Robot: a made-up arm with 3 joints. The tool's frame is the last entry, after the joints.
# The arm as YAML. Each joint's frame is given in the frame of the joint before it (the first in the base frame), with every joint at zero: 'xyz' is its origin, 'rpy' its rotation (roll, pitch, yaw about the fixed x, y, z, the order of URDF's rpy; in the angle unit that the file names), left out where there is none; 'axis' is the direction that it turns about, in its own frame. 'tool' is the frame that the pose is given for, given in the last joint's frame.
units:
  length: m
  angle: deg
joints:
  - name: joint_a
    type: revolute
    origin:
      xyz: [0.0, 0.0, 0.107]
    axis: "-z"
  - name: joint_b
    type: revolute
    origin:
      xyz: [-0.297, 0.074, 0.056]
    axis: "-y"
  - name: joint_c
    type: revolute
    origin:
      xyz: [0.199, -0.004, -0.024]
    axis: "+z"
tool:
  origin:
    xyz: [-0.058, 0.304, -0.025]
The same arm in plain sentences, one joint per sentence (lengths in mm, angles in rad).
The arm has three revolute joints in a row. What follows holds with every joint at zero, and every direction is one of the base frame's. Joint 1 sits 107 mm along +z from the base frame's origin and rotates about -z. Joint 2 sits 297 mm along -x and 74 mm along +y and 56 mm along +z from joint 1 and rotates about -y. Joint 3 sits 199 mm along +x and 4 mm along -y and 24 mm along -z from joint 2 and rotates about +z. The tool frame, which is the frame that the pose is given for, sits 58 mm along -x and 304 mm along +y and 25 mm along -z from joint 3; its axes are parallel to the base frame's.
